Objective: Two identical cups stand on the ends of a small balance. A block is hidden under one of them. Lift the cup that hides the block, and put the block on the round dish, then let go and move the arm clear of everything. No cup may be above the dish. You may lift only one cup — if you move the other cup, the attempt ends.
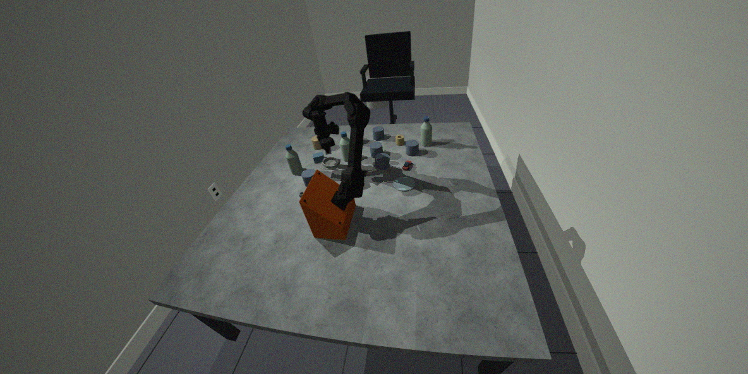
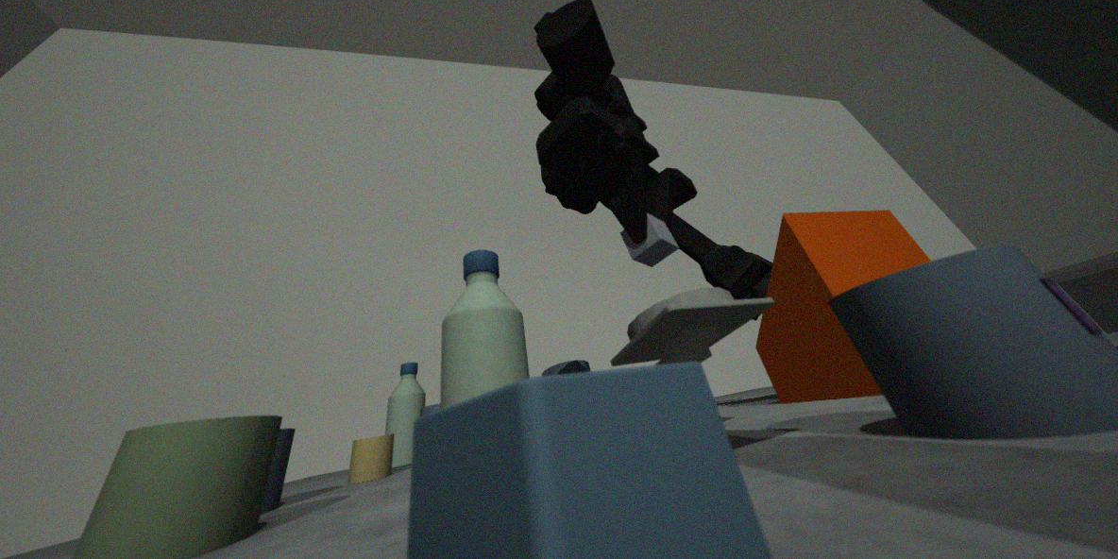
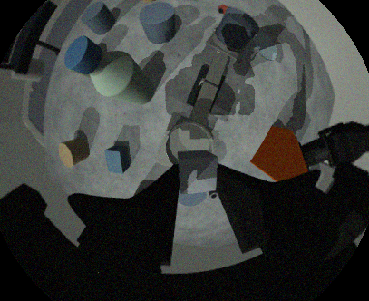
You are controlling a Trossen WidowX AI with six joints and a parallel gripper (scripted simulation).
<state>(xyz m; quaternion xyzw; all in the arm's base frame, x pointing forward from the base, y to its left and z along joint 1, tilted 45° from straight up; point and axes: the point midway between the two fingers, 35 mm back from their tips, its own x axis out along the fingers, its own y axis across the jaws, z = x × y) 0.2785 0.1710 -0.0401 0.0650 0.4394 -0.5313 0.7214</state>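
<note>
Now: the pale round dish 380 mm to the right of my gripper tip, 140 mm below it and 50 mm behind it. The rest, counted from my gripper tip: tan cylinder: 260 mm ahead, 180 mm to the left, 110 mm below; then grey block: 10 mm above; then blue cube: 130 mm to the left, 130 mm below, 120 mm ahead.
</note>
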